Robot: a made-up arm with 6 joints. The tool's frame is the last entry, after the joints.
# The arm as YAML. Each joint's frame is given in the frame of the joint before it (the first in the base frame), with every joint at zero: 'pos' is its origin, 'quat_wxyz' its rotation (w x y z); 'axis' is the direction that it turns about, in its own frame. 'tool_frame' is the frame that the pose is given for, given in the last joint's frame.
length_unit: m
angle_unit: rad
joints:
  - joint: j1
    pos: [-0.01, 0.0, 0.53]
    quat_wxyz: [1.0, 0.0, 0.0, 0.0]
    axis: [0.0, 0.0, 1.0]
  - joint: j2
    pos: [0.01, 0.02, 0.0]
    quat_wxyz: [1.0, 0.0, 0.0, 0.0]
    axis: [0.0, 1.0, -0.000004]
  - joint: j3
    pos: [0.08, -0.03, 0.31]
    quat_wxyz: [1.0, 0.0, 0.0, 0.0]
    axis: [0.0, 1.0, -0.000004]
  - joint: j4
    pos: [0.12, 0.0, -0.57]
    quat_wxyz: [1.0, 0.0, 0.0, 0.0]
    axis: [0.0, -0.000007, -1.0]
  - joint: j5
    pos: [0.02, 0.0, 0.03]
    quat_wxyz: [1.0, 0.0, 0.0, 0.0]
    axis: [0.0, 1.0, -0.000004]
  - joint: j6
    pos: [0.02, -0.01, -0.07]
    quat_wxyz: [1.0, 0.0, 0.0, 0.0]
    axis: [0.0, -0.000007, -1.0]
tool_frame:
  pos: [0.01, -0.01, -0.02]
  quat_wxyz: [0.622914, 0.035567, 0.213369, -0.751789]
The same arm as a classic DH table. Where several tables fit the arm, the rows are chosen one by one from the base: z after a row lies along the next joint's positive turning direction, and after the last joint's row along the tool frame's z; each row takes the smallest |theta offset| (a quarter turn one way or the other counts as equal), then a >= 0, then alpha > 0; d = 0 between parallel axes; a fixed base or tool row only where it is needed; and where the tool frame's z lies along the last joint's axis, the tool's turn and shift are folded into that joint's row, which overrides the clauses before.
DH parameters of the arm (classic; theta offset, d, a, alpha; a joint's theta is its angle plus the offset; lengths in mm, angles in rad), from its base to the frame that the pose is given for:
base (fixed): 0.0000 0.0 -10.0 0.0000
j1: 0.0000 530.0 10.0 -1.5708
j2: -1.3182 0.0 320.2 0.0000
j3: 1.3182 -10.0 120.0 -1.5708
j4: 0.0000 540.0 20.0 1.5708
j5: 0.0000 -10.0 20.0 -1.5708
j6: -0.5268 119.3 3.6 -2.7055
tool (fixed): -2.2845 32.4 0.0 0.0000

